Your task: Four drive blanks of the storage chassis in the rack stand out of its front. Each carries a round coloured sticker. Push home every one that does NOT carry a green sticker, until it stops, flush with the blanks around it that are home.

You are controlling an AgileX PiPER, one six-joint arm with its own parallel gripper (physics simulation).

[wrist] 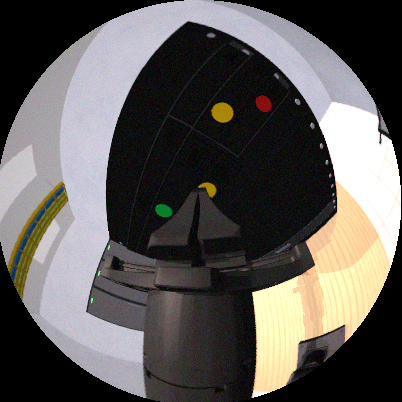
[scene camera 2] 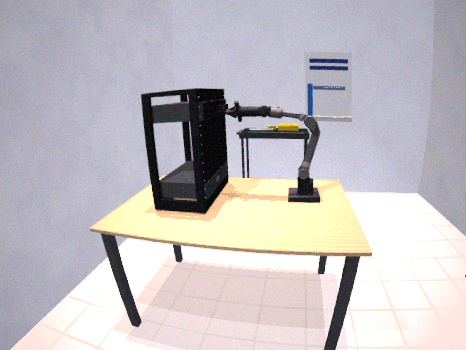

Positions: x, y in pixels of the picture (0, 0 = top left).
Scene:
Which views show the black rack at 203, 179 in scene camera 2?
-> The wrist view and scene camera 2: all of them.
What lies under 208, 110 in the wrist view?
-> A black rack.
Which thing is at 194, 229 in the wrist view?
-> My gripper.

